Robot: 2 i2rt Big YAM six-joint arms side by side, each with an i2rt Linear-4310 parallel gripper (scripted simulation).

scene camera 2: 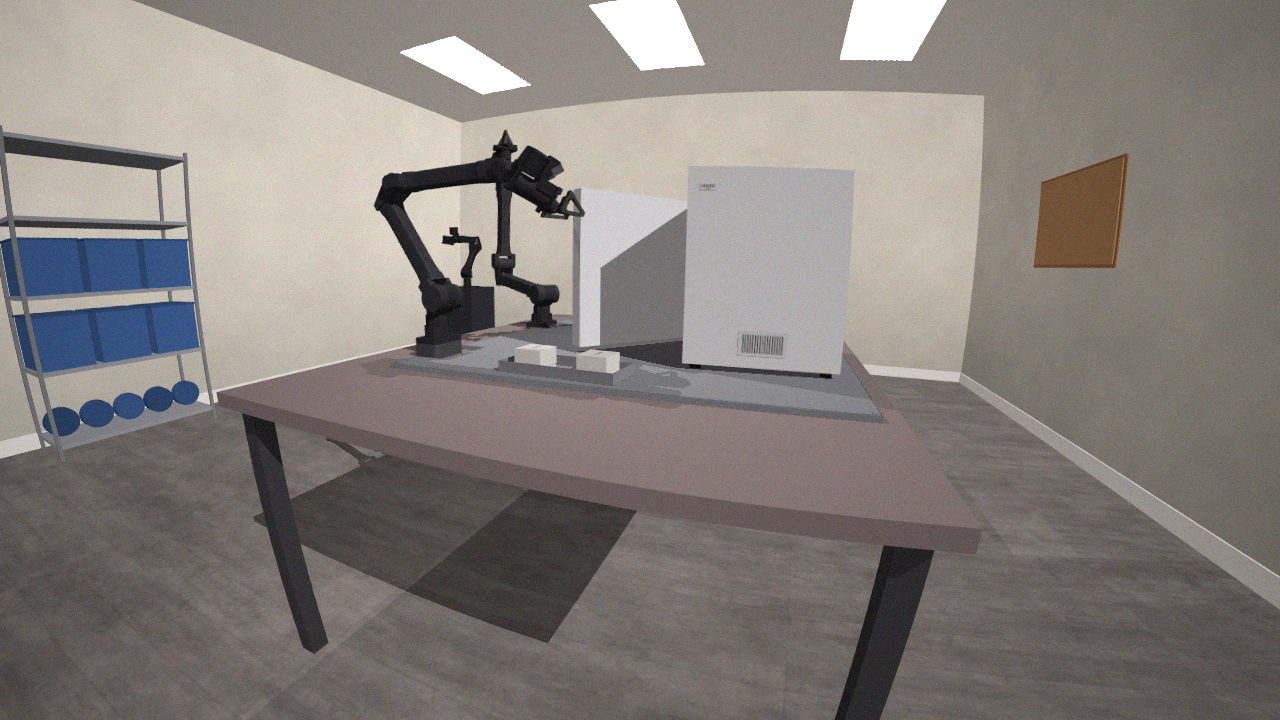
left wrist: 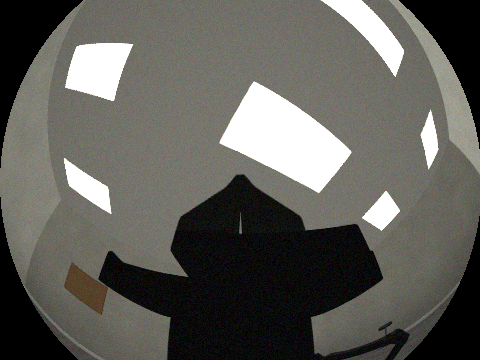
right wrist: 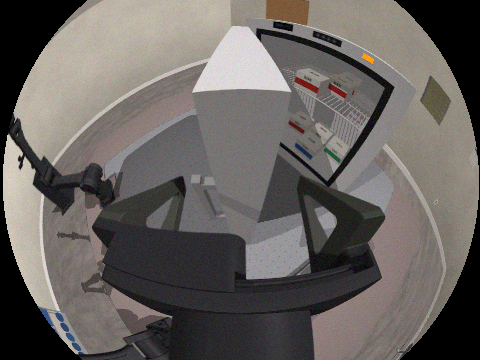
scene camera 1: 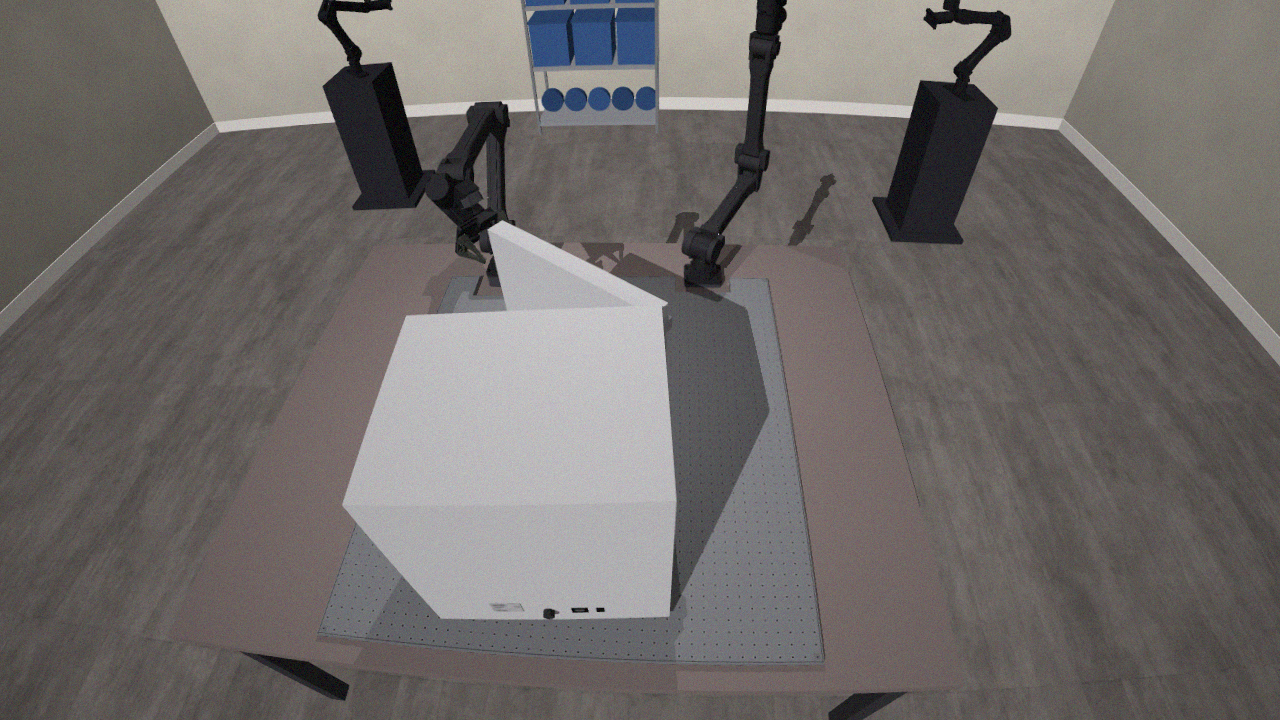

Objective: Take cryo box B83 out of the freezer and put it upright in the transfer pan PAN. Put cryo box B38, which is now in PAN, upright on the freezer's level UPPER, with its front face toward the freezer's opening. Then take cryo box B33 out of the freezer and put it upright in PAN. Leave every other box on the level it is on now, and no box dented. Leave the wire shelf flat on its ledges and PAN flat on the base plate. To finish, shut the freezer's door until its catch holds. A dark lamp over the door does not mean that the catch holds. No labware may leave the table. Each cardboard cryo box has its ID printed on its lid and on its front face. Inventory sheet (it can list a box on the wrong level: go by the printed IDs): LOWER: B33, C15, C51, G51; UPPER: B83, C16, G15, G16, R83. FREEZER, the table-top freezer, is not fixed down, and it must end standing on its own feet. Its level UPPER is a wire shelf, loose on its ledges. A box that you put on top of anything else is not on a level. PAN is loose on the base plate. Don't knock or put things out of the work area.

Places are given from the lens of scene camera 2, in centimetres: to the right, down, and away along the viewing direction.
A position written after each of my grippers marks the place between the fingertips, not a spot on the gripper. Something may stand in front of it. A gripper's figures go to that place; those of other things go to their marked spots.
my right gripper (scene camera 2: 576, 216): -18, -40, 126
freezer (scene camera 2: 768, 249): 30, -26, 106
transfer pan (scene camera 2: 565, 369): -16, 2, 102
blue-banded cryo box (scene camera 2: 593, 360): -10, 0, 102
orange-banded cryo box (scene camera 2: 536, 354): -24, -1, 107
